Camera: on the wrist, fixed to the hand. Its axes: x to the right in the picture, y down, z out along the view.
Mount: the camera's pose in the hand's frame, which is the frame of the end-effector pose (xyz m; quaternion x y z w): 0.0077 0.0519 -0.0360 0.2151 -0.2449 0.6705 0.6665
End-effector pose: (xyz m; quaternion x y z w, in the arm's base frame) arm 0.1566 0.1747 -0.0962 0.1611 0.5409 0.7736 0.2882
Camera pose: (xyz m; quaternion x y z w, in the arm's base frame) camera 0.1163 0.1398 -0.0615 -0.7215 -0.3483 -0.5530 0.2288
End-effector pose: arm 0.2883 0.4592 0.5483 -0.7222 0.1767 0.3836 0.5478
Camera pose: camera 0.2712 0.4096 0.5123 -0.1511 0.5503 0.7618 0.3065
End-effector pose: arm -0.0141 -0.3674 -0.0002 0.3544 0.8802 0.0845 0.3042
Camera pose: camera -0.0102 -0.3217 0.0439 0.9125 0.2927 -0.0158 0.2854
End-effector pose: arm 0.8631 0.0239 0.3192 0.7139 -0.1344 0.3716 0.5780
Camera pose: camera 0.8226 0.0437 0.3641 -0.6011 0.6299 -0.4893 0.0504
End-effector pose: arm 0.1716 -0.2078 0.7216 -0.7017 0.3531 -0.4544 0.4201
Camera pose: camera 0.1347 -0.2449 0.6854 -0.2518 0.5052 0.0747 0.8221
